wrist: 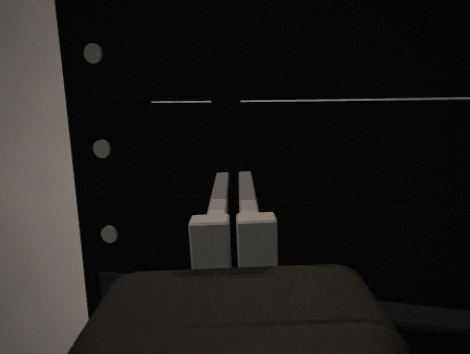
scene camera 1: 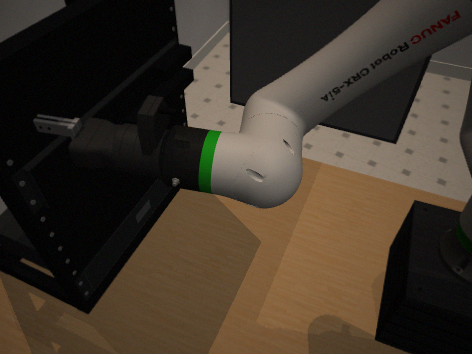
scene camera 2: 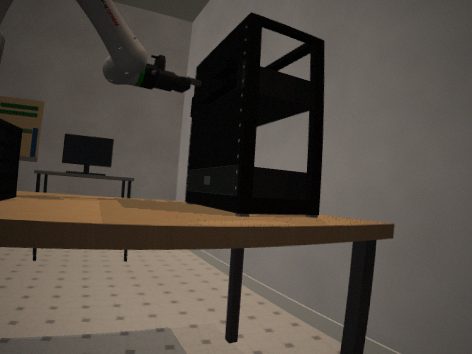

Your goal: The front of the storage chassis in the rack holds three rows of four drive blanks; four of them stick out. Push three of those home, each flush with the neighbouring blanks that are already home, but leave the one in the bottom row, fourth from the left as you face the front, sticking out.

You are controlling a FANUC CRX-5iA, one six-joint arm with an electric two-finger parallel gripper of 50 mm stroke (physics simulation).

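Frame: origin at the arm's base, x ahead, y left, z up, level; millimetres.
Seen in the pictures: gripper, fingertip midpoint: (wrist: pixel 234 194) (scene camera 1: pixel 37 122) (scene camera 2: pixel 200 83).
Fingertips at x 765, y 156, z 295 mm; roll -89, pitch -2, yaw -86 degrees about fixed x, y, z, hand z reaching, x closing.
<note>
A point is followed by its place in that frame.
The black rack (scene camera 1: pixel 75 285) {x 779, y 233, z -77 mm} (scene camera 2: pixel 247 150) {x 722, y -259, z -24 mm} (wrist: pixel 75 100) {x 780, y 236, z 338 mm} stands on the table. A dark chassis body (scene camera 2: pixel 285 92) {x 865, y -250, z 184 mm} shows through its open side in scene camera 2. In the wrist view, a dark grey edge (wrist: pixel 425 313) {x 749, y 74, z 248 mm} of what looks like the chassis front shows at the lower right. The drive blanks cannot be made out in any view; which ones stick out is too dark to tell. My gripper (scene camera 1: pixel 36 122) {x 765, y 156, z 295 mm} (scene camera 2: pixel 200 83) {x 765, y 156, z 295 mm} (wrist: pixel 234 194) {x 765, y 156, z 295 mm} is shut and empty. It points at the upper part of the rack front, before black panels above that grey edge; contact cannot be told.
Pale rack holes line the left post in the wrist view, with a thin bright slit (wrist: pixel 350 100) {x 759, y 108, z 336 mm} above the fingertips. Two dark parts jut from the rack's far side in scene camera 1. A lower grey panel (scene camera 2: pixel 215 181) {x 730, y -85, z -112 mm} and the wooden table (scene camera 1: pixel 300 240) {x 343, y -98, z -207 mm} (scene camera 2: pixel 150 235) {x 404, y -427, z -224 mm} also show.
</note>
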